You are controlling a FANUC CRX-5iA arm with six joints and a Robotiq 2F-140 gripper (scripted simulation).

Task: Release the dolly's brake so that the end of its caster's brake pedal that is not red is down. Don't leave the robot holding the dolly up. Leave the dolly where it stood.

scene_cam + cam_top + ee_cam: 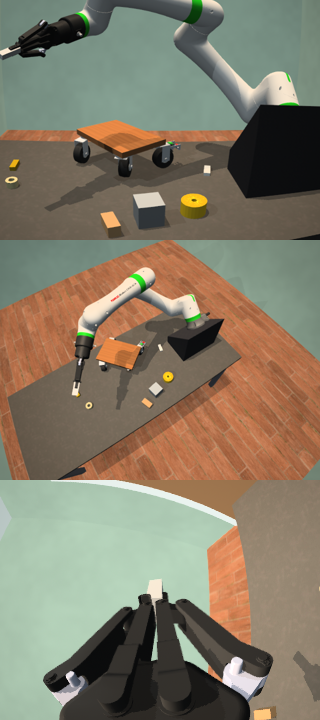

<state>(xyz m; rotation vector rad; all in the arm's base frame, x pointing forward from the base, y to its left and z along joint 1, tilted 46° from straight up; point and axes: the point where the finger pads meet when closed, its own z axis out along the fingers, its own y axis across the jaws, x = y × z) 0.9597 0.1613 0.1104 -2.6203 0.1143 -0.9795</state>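
My gripper is now 54 cm past the brake pedal, 39 cm above it and 22 cm to the left of it. The rest, counted from my hand: cream ring (46 cm below, 8 cm to the right, 7 cm ahead); orange block (45 cm below, 28 cm behind, 17 cm to the left); grey cube (43 cm below, 39 cm behind, 14 cm to the left).
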